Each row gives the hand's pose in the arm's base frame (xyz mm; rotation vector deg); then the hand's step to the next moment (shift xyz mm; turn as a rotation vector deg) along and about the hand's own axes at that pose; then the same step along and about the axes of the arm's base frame.
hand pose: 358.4 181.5 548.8 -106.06 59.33 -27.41
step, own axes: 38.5 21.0 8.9 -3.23 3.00 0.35
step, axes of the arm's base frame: 18.5 -31.1 -26.3 -2.96 2.19 -2.45
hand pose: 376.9 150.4 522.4 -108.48 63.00 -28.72
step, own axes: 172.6 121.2 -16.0 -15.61 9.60 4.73
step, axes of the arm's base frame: 20.2 -182.1 -105.7 -9.78 13.20 -9.40
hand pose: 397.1 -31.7 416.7 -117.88 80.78 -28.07
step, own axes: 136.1 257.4 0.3 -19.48 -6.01 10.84
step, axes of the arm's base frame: -132.3 -194.2 -171.9 3.53 22.51 -3.74
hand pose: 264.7 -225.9 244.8 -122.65 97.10 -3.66
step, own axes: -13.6 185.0 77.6 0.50 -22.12 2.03
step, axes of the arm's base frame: -152.4 1.9 -131.2 21.12 4.06 5.57
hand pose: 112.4 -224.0 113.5 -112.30 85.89 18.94
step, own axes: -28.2 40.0 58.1 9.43 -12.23 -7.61
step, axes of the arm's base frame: -35.9 52.0 -42.1 13.03 -10.23 4.68
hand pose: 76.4 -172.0 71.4 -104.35 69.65 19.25
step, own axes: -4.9 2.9 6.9 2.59 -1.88 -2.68
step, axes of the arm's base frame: -3.2 8.1 -2.3 2.19 -3.45 0.84
